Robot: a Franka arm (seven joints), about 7 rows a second.
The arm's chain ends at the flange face. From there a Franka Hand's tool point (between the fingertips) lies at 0.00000 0.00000 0.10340 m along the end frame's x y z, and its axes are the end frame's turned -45 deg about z.
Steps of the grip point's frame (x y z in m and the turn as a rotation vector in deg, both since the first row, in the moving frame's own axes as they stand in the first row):
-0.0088 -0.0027 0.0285 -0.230 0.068 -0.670
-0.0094 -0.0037 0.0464 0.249 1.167 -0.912
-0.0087 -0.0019 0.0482 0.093 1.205 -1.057
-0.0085 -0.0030 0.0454 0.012 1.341 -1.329
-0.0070 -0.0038 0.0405 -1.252 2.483 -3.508
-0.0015 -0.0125 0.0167 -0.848 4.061 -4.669
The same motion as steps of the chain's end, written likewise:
-0.0085 0.0041 0.0285 -0.115 0.211 -0.670
-0.0104 0.0058 0.0464 1.001 0.649 -0.912
-0.0089 0.0065 0.0482 0.918 0.786 -1.057
-0.0098 0.0056 0.0454 0.957 0.940 -1.329
-0.0124 0.0040 0.0406 0.870 2.641 -3.508
-0.0160 -0.0034 0.0170 2.272 3.471 -4.669

